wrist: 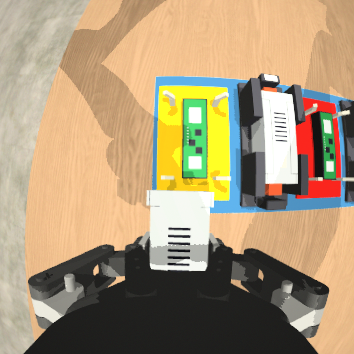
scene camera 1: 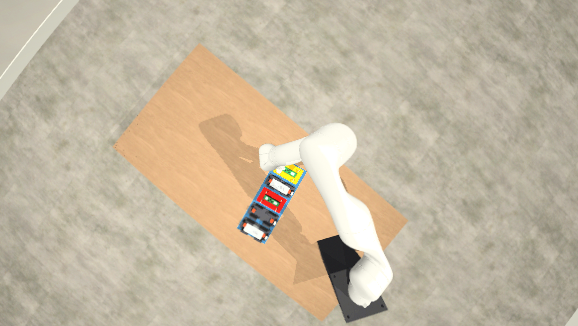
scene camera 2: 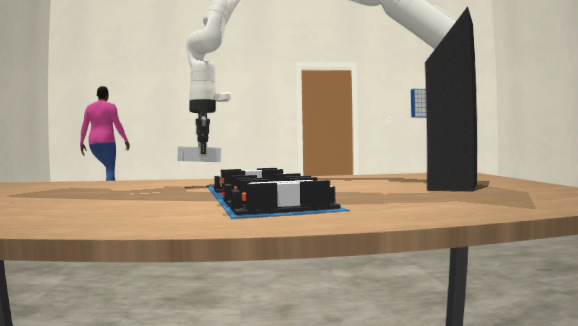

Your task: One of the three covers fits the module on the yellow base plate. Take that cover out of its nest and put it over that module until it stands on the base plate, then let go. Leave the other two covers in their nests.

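Frame: origin at the arm's base, x left, y back, z up, level; millimetres.
Seen in the pictures: gripper, fingertip midpoint: (wrist: 178,241) (scene camera 2: 202,156); arm's base, origin of the base link: (scene camera 2: 452,40).
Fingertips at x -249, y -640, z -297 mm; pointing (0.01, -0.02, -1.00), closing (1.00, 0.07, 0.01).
Observation:
Pixels of each thing's middle, then the offset from my fingertips to it. "spot": a spot on its surface instead. Level surfaces: height alone.
- yellow base plate, body centre: (wrist: 193,140) (scene camera 1: 288,171) dx +10, dy +117, dz -83 mm
- green module, surface spot: (wrist: 195,137) (scene camera 1: 288,171) spot: dx +12, dy +115, dz -61 mm
- second white cover, body centre: (wrist: 272,138) (scene camera 2: 251,178) (scene camera 1: 279,186) dx +118, dy +125, dz -57 mm
- third white cover, body centre: (scene camera 2: 283,193) (scene camera 1: 254,230) dx +441, dy +150, dz -57 mm
- red base plate, surface spot: (wrist: 307,187) spot: dx +160, dy +63, dz -33 mm
- dark empty nest, surface spot: (scene camera 1: 263,214) spot: dx +331, dy +142, dz -77 mm
- wooden table, its level: dz -87 mm
My gripper (scene camera 2: 203,149) (wrist: 178,241) is shut on a white cover (scene camera 2: 214,155) (wrist: 179,212) with dark slots and holds it level in the air, well above the table. In the wrist view the cover's far edge overlaps the near edge of the yellow base plate (wrist: 219,150) (scene camera 1: 300,175). A green module (wrist: 195,137) (scene camera 1: 288,172) stands uncovered on that plate, between four pale corner posts. A second white cover (wrist: 279,155) (scene camera 1: 279,186) sits in its nest beside the yellow plate. A third white cover (scene camera 1: 254,231) (scene camera 2: 289,194) sits in the end nest. The arm hides the gripper in scene camera 1.
A red base plate (wrist: 307,187) with another green module (wrist: 327,145) (scene camera 1: 271,200) lies beyond the second cover's nest. A dark empty nest (scene camera 1: 263,214) follows. All stand on a blue board (wrist: 175,81) on the wooden table (scene camera 1: 190,100). The arm's black mount (scene camera 2: 450,125) stands on the right.

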